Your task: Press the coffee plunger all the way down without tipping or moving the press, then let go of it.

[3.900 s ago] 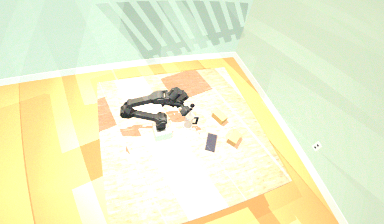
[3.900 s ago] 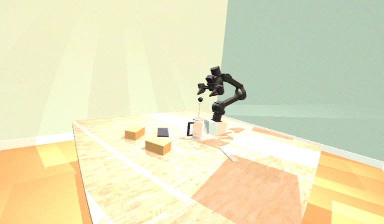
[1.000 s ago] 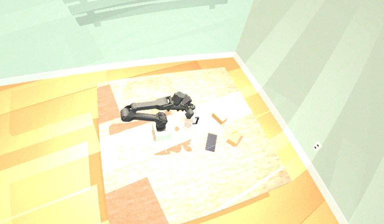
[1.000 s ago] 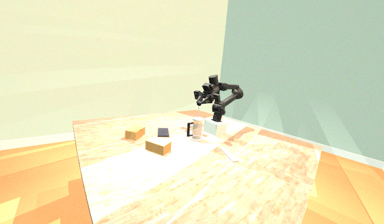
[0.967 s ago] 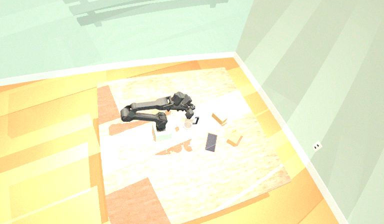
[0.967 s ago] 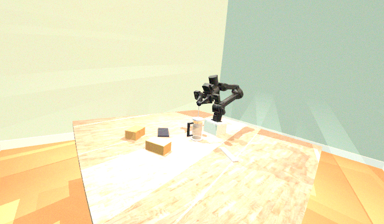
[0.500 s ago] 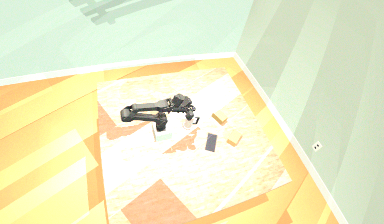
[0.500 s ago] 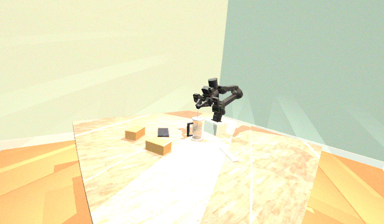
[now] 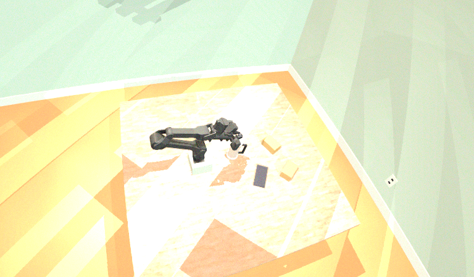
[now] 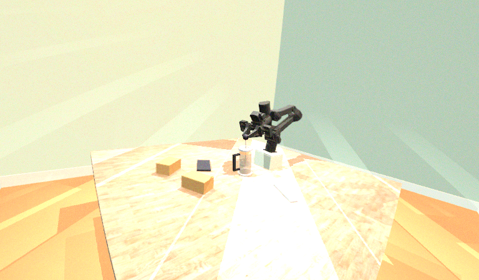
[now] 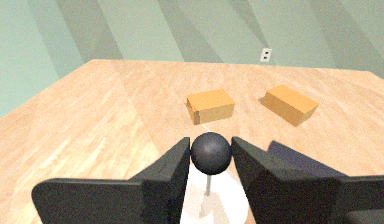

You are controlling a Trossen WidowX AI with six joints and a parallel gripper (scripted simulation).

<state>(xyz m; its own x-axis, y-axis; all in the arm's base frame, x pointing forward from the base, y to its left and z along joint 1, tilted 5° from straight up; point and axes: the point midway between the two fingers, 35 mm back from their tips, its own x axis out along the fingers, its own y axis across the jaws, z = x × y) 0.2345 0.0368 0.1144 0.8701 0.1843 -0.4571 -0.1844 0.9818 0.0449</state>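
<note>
The coffee press is 10 cm below my gripper tip and 1 cm to the right of it.
</note>
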